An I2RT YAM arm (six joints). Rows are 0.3 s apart.
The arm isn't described. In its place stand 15 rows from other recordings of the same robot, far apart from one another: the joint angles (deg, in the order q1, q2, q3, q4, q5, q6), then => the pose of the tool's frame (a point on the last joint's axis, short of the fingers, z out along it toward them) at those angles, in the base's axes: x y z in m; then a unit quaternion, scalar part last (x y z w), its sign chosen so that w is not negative.
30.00 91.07 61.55 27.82 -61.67 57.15 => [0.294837 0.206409 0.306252 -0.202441 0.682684 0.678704 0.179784]
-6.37 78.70 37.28 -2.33 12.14 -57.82 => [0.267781 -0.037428 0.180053 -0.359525 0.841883 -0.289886 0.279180]
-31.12 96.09 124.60 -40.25 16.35 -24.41 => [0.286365 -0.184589 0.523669 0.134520 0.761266 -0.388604 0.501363]
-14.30 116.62 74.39 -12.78 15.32 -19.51 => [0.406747 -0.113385 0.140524 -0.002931 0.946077 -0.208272 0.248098]
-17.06 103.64 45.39 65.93 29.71 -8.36 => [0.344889 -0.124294 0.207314 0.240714 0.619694 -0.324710 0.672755]
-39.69 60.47 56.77 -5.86 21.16 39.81 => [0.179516 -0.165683 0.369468 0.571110 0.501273 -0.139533 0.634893]
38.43 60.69 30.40 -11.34 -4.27 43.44 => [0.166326 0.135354 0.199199 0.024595 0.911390 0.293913 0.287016]
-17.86 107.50 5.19 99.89 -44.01 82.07 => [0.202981 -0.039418 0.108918 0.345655 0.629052 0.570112 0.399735]
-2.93 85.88 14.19 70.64 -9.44 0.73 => [0.244042 -0.006644 0.161074 -0.034911 0.712615 0.045301 0.699221]
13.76 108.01 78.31 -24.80 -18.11 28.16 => [0.392480 0.107505 0.207506 0.070277 0.939124 0.247668 0.227525]
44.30 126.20 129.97 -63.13 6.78 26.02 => [0.340866 0.326766 0.308434 -0.137510 0.953035 0.105257 0.248468]
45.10 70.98 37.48 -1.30 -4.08 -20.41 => [0.182653 0.186880 0.215399 -0.493044 0.735895 0.129806 0.445552]
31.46 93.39 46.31 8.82 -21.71 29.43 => [0.275014 0.183704 0.172180 -0.097812 0.882092 0.363224 0.283574]
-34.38 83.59 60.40 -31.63 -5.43 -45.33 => [0.251486 -0.167985 0.245077 -0.105098 0.946464 -0.158786 0.260668]
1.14 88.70 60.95 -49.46 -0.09 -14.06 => [0.282975 0.005687 0.209577 -0.131520 0.985036 -0.011756 0.110763]
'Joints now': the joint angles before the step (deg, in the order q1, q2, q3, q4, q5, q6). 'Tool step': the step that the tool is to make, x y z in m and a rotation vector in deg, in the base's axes. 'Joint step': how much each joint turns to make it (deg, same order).
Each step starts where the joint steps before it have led.
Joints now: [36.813 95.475 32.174 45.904 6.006 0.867]
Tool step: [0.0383 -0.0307 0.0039 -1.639 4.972 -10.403]
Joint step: [-8.117 1.056 5.697 -9.946 1.703 2.030]
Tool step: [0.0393 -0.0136 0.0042 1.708 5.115 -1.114]
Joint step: [-5.468 4.281 8.680 -8.393 -5.529 1.618]
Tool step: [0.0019 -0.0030 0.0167 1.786 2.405 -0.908]
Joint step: [-0.654 -2.563 2.469 -6.624 -0.966 2.408]
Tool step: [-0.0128 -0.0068 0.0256 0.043 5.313 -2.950]
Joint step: [-0.082 -6.215 2.097 -13.313 1.401 3.252]
